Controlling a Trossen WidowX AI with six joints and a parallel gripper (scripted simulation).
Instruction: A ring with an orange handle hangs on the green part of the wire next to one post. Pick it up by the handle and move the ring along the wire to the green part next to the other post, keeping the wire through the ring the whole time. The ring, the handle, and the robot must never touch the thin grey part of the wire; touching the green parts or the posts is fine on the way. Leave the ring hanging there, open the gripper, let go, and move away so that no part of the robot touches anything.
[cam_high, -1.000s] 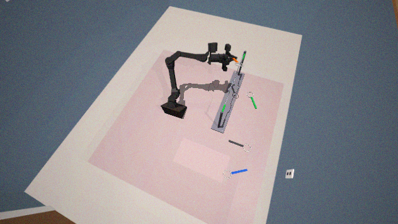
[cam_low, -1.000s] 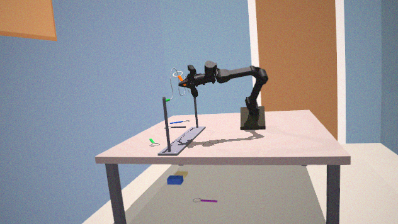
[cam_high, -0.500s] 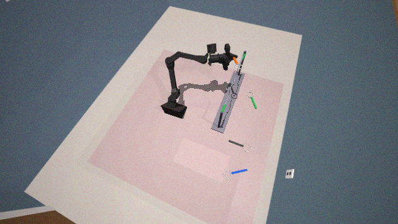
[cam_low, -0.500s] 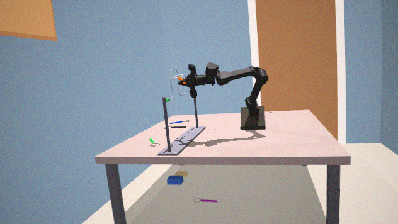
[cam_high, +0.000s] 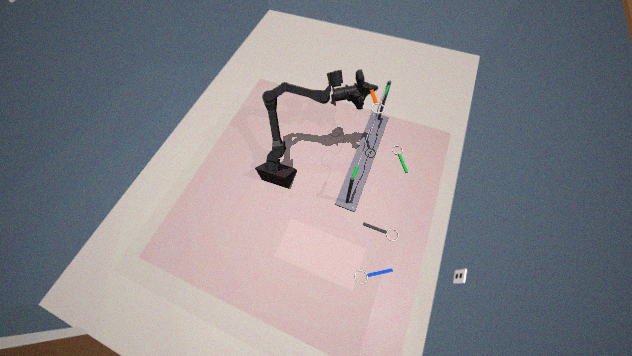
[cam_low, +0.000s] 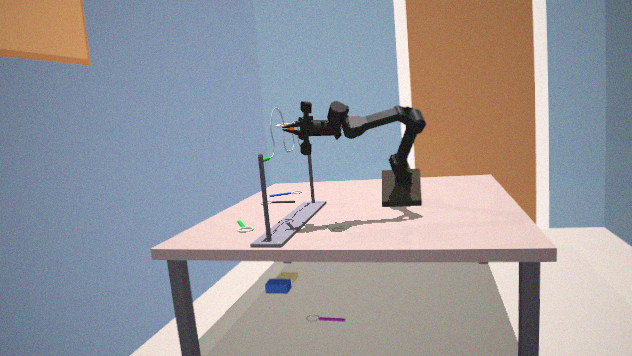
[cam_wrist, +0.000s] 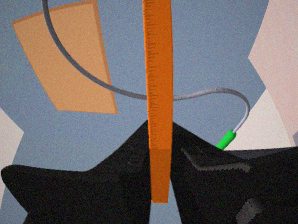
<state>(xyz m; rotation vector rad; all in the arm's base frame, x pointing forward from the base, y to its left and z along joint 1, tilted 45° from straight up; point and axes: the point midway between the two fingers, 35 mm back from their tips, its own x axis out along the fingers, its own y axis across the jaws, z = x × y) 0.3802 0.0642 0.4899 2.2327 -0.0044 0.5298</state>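
Now: gripper tip 9 cm to the left of the orange-handled ring and 1 cm below it. From my gripper tip the other things lie so: green-handled ring 37 cm below, 22 cm ahead, 10 cm to the right; dark-handled ring 55 cm to the right, 37 cm below, 19 cm ahead; blue-handled ring 76 cm to the right, 37 cm below, 17 cm ahead.
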